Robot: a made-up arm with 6 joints.
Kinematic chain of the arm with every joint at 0, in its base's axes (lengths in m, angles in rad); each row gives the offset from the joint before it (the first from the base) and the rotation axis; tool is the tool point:
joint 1: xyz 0 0 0.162 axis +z
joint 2: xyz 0 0 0 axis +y
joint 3: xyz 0 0 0.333 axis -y
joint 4: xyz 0 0 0 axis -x
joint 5: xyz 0.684 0 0 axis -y
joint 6: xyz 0 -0.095 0 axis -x
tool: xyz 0 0 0
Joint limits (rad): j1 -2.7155..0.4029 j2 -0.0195..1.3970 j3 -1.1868..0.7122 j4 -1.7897..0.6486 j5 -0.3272..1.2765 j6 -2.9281..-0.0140
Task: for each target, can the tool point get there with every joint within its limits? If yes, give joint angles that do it. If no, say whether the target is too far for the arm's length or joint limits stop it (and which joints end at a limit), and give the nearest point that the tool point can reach.
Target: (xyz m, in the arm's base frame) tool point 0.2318 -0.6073 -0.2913
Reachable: yes | joints -1.0616 1.1373 0.1114 -0.1674 1.0111 -0.3721
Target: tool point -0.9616 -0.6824 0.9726
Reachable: no: too far | nearest point -0.6426 -0.4560 0.7037 | short by 0.475 m
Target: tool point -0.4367 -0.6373 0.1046
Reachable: yes | joints -2.1092 0.5463 0.1461 -1.0397 0.3350 -0.8891
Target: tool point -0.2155 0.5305 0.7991
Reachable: no: joint limits stop it (at a limit: joint 1, joint 2, joint 3) | nearest point -0.4716 -0.1177 0.9790 | short by 0.720 m
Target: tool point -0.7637 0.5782 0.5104
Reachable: no: joint limits stop it (at a limit: joint 1, joint 2) | nearest point -0.6558 -0.1934 0.5178 | short by 0.779 m
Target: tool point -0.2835 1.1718 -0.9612
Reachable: no: too far | nearest point -0.0514 0.2126 -0.2189 | short by 1.235 m
